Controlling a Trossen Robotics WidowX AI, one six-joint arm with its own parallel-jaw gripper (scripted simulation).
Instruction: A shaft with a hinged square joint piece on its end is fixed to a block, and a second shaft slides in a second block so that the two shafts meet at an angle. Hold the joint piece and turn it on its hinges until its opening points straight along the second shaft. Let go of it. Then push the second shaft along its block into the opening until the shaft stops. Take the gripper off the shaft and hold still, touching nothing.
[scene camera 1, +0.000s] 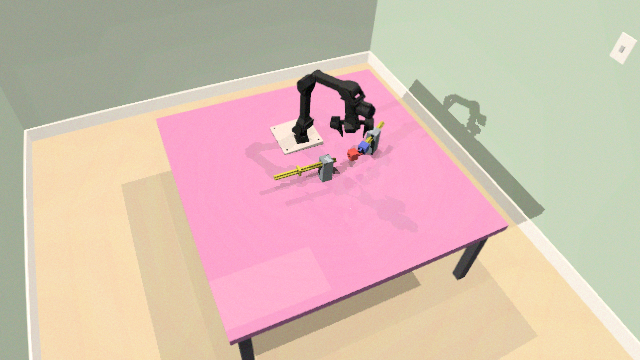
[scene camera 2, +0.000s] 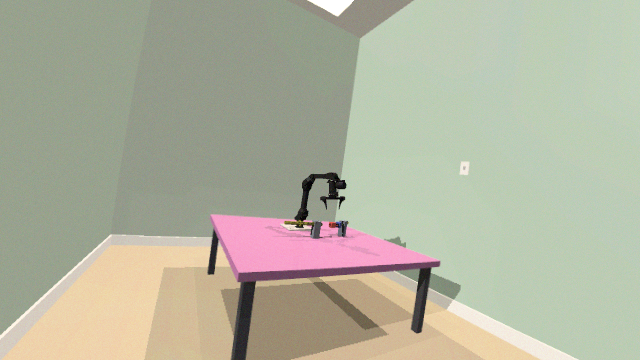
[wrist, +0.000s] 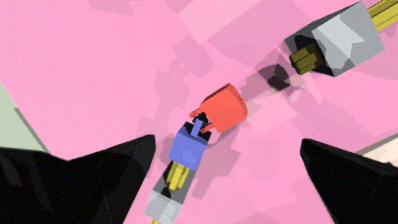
Scene:
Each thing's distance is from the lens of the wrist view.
gripper (wrist: 227, 144): 0.11 m
red square joint piece (wrist: 225, 107): 0.21 m

